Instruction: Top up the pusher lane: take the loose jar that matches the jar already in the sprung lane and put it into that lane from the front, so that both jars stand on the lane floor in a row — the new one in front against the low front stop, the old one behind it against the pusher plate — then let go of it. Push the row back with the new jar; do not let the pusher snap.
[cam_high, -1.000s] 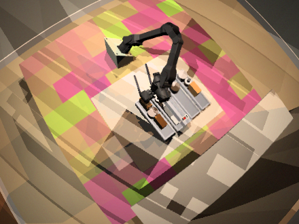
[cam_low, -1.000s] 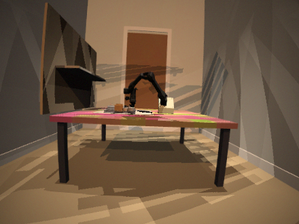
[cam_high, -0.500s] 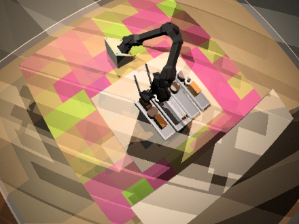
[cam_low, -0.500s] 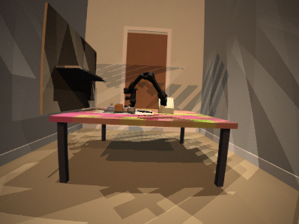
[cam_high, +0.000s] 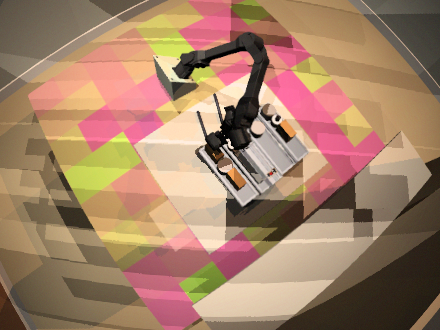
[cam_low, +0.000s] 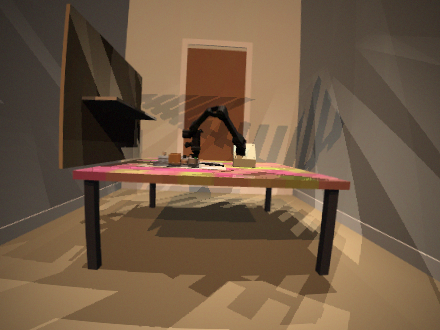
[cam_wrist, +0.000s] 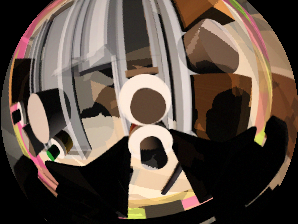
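My gripper tip is 14 cm short of the grey lane rack, 4 cm to the right of it and 1 cm above it.
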